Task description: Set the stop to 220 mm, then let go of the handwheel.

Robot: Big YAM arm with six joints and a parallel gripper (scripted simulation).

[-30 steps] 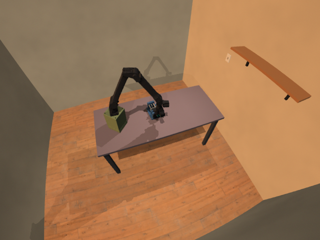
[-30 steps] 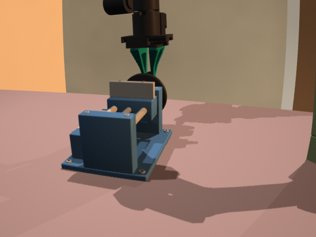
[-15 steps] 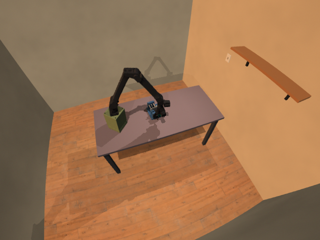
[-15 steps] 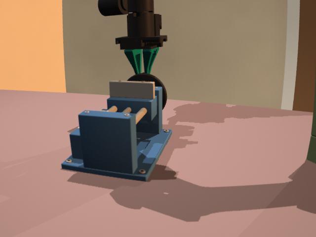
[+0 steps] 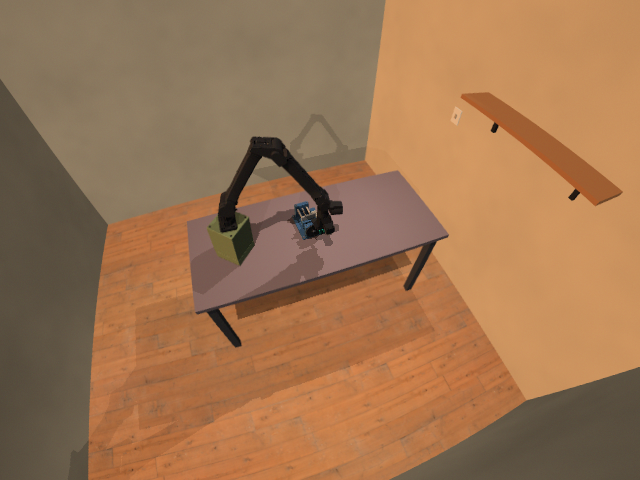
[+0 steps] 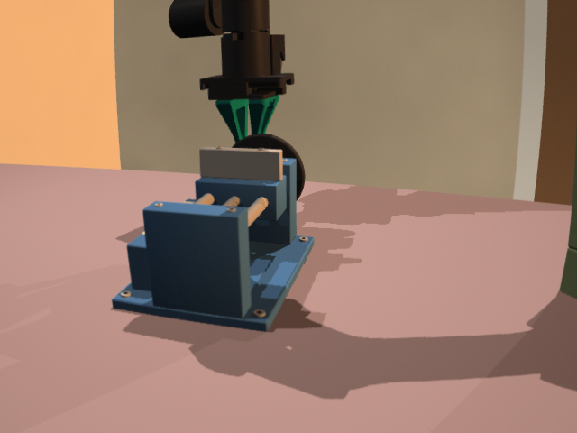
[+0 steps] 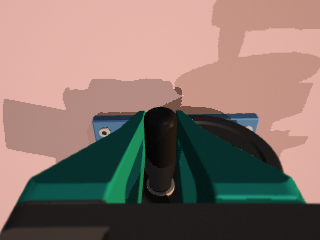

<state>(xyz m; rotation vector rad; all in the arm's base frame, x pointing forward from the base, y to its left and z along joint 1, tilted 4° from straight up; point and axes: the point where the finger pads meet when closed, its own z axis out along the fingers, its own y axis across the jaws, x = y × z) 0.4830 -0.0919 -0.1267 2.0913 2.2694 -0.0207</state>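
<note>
Now: hand 12 cm to the right of the grey stop plate, 3 cm past it and 1 cm above it. The rest, counted from my hand: black crank handle: 1 cm to the left.
</note>
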